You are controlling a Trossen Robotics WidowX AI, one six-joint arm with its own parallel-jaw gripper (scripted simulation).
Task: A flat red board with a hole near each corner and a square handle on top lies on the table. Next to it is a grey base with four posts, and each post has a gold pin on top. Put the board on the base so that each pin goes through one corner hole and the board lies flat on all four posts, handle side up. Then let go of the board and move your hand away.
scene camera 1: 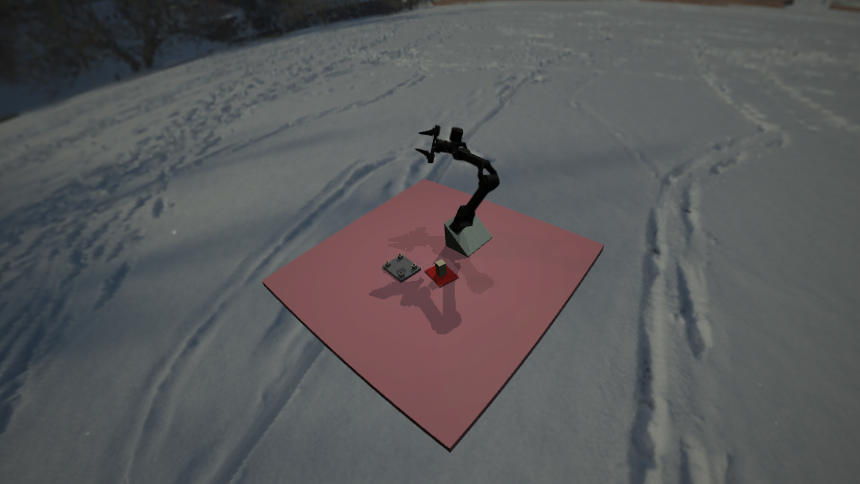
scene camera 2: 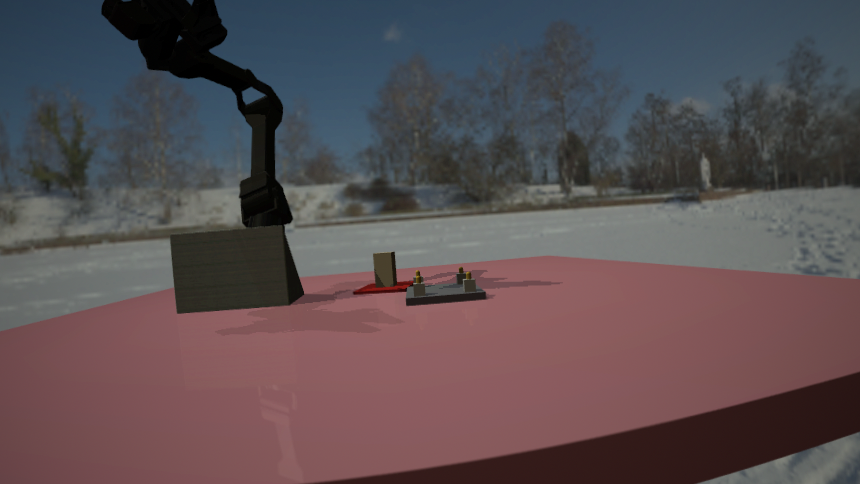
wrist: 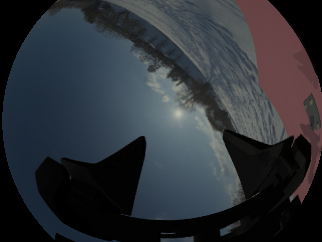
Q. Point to a flat red board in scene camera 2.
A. At 384, 263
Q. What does the gripper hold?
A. Nothing.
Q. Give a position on a grey base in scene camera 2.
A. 440, 293
